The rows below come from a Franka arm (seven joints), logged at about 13 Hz.
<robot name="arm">
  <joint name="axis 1" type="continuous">
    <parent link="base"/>
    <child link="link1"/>
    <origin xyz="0 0 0.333" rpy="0 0 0"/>
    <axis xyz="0 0 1"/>
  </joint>
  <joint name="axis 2" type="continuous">
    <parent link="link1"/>
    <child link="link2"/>
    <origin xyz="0 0 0" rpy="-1.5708 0 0"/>
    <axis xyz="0 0 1"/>
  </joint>
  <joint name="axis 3" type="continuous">
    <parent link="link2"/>
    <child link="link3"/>
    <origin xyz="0 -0.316 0" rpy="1.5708 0 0"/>
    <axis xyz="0 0 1"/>
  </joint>
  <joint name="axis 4" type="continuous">
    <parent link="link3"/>
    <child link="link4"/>
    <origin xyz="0.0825 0 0" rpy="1.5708 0 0"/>
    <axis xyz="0 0 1"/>
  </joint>
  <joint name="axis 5" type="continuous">
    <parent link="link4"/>
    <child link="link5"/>
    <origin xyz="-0.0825 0.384 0" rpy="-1.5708 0 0"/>
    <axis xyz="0 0 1"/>
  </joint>
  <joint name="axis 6" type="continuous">
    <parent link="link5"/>
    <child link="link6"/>
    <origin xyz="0 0 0" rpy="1.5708 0 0"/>
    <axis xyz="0 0 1"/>
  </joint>
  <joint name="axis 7" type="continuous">
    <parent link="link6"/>
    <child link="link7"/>
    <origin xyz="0.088 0 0" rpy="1.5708 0 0"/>
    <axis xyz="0 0 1"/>
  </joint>
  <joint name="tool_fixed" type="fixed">
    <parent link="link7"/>
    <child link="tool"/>
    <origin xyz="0 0 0.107" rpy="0 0 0"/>
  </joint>
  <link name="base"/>
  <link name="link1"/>
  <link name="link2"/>
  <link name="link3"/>
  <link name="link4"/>
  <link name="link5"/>
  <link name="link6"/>
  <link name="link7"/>
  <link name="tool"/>
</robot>
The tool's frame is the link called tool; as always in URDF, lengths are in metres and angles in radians. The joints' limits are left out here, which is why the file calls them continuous.
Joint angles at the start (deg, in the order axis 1, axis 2, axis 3, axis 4, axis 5, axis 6, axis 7): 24.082 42.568 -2.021 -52.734 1.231 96.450 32.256
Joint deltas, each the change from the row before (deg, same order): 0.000 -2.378 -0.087 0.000 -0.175 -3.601 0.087; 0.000 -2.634 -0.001 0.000 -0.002 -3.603 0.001; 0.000 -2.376 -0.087 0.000 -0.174 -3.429 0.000; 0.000 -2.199 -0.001 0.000 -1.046 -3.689 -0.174; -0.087 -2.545 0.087 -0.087 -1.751 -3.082 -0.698; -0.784 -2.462 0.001 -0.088 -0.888 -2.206 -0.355; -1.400 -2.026 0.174 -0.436 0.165 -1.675 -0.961; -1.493 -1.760 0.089 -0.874 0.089 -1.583 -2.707; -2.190 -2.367 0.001 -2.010 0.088 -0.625 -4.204; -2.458 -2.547 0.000 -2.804 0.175 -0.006 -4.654; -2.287 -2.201 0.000 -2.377 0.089 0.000 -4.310; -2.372 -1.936 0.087 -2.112 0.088 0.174 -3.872
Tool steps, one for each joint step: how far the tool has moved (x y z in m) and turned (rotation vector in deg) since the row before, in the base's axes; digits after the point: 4 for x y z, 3 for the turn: -0.0107 -0.0057 0.0255 -0.618 1.067 -0.154; -0.0129 -0.0056 0.0283 -0.301 0.925 -0.019; -0.0126 -0.0066 0.0248 -0.543 0.915 -0.091; -0.0131 -0.0080 0.0218 -1.461 1.014 0.058; -0.0134 -0.0103 0.0258 -1.691 0.009 0.396; -0.0100 -0.0165 0.0253 -0.651 -0.424 -0.683; -0.0068 -0.0185 0.0176 0.311 0.273 -0.372; -0.0054 -0.0193 0.0110 0.098 0.937 1.195; -0.0043 -0.0273 0.0101 0.352 0.632 1.951; -0.0042 -0.0292 0.0064 0.517 0.659 2.175; -0.0047 -0.0266 0.0054 0.465 0.496 1.993; -0.0045 -0.0258 0.0045 0.500 0.272 1.569
